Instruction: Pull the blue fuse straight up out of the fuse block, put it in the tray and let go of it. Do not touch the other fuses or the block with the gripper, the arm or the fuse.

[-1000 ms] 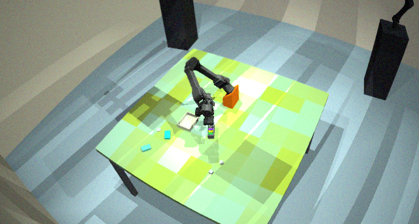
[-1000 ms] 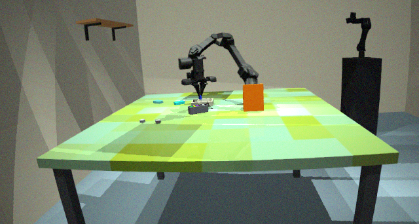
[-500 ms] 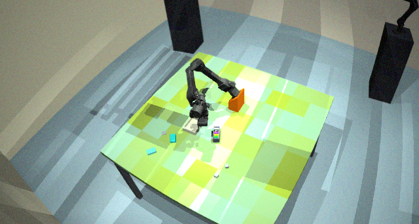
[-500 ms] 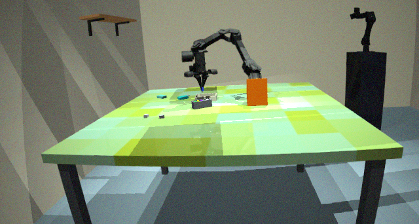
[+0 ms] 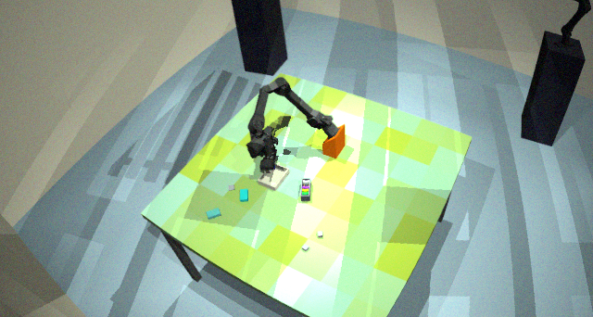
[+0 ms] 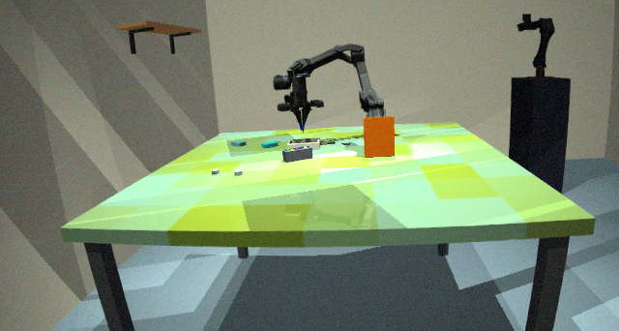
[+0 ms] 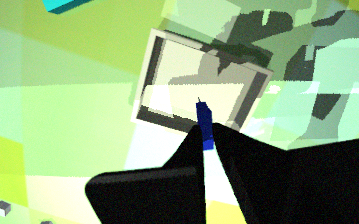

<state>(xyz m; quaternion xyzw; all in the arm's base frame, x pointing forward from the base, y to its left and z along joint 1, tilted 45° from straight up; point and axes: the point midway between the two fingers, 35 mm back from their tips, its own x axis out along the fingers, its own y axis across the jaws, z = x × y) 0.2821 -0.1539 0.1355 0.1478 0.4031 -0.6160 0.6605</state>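
My gripper tip is now 9 cm above the white tray.
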